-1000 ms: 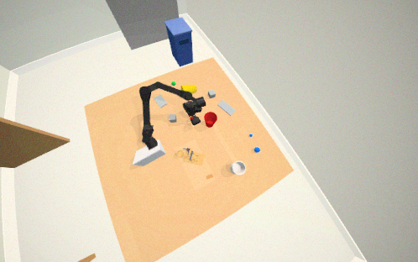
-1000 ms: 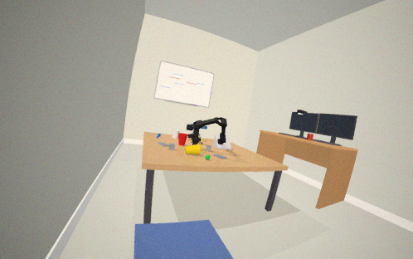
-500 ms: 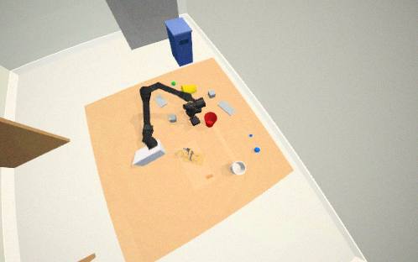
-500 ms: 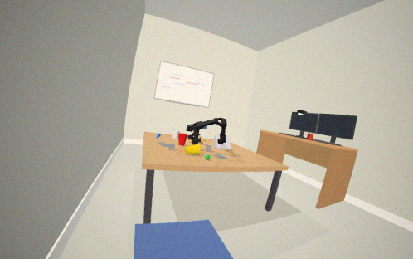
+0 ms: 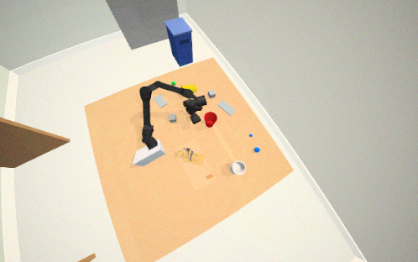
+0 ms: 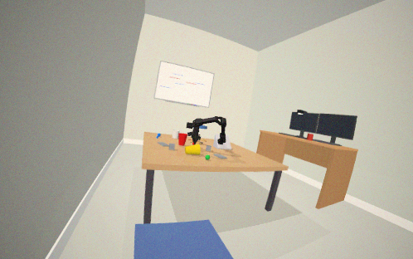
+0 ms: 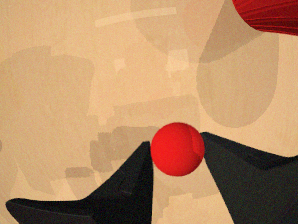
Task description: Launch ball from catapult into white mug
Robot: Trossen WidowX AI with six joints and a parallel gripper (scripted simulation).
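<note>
Now: gripper tip 24 cm to the left of the tan wooden catapult, 16 cm past it and 1 cm below it. From my gripper tip the other things lie so: green ball: 39 cm to the left, 2 cm below, 1 cm ahead; red cup: 11 cm to the right, 10 cm ahead, 1 cm below; red ball: 1 cm above.
</note>
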